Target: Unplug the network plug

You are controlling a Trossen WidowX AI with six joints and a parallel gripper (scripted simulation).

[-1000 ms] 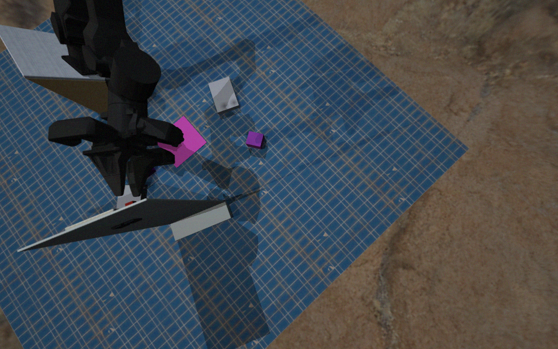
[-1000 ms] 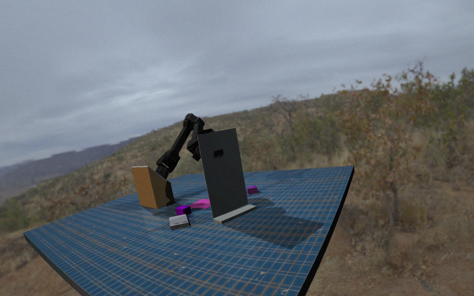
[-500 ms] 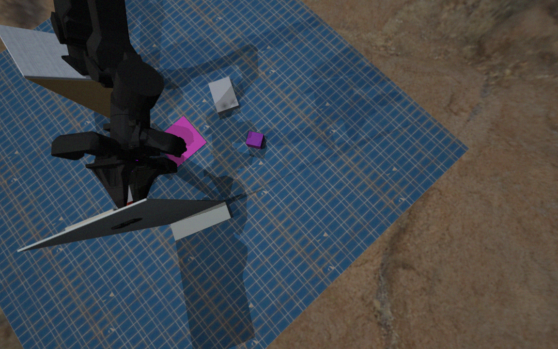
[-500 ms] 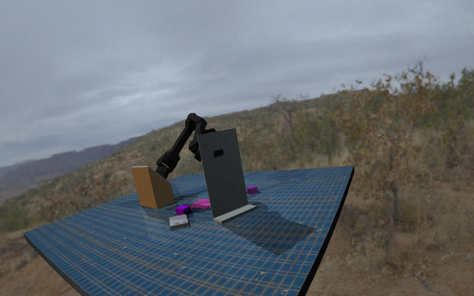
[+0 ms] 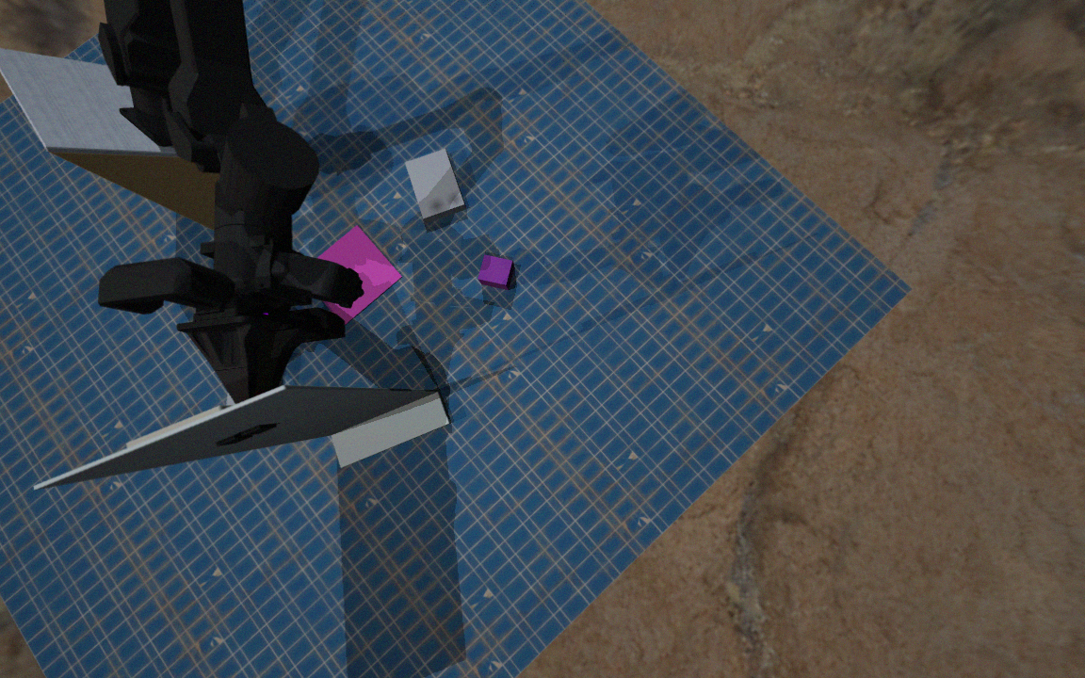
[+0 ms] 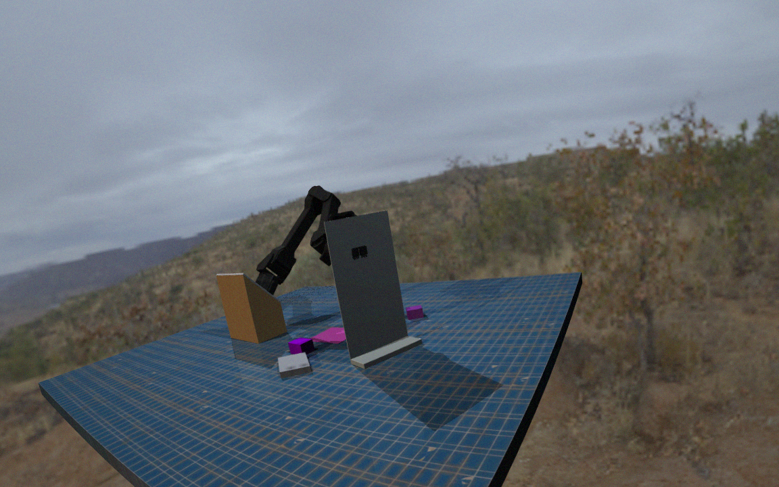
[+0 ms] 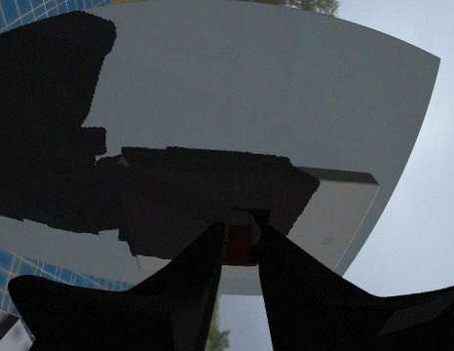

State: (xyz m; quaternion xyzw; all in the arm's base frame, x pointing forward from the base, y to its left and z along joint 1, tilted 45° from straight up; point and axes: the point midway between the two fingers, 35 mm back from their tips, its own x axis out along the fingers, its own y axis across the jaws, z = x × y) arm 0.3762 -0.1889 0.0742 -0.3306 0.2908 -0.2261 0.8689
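The marked square is 24 cm below my gripper tip, 18 cm behind it and 11 cm to the left of it. The rest, counted from my gripper tip: network plug right at my gripper tip; then grey panel 9 cm below, 2 cm to the right, 2 cm ahead.
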